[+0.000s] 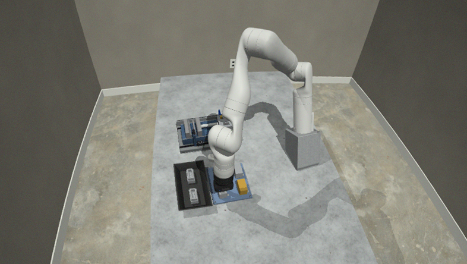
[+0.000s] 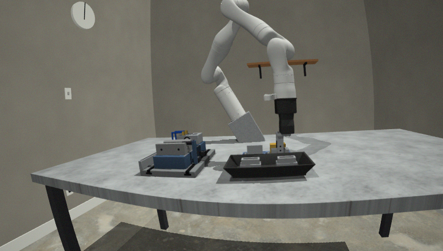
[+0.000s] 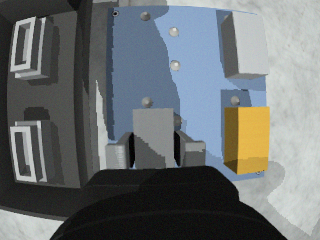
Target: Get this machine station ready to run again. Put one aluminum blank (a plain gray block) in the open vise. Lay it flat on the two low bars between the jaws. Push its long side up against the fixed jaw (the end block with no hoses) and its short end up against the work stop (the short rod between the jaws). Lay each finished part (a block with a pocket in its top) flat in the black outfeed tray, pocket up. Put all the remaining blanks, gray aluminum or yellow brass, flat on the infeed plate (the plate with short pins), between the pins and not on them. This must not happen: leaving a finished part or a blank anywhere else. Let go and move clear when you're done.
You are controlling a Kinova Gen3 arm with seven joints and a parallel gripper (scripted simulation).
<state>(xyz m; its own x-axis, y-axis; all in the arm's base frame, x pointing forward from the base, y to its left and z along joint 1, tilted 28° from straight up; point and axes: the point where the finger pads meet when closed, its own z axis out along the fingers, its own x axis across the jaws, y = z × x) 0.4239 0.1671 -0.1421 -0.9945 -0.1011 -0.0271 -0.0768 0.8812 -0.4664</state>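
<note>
Right now my hand is 90 mm past the yellow brass blank, 30 mm above it and 10 mm to the left of it. Round my hand: vise (350 mm to the right, 40 mm ahead, 10 mm below).
</note>
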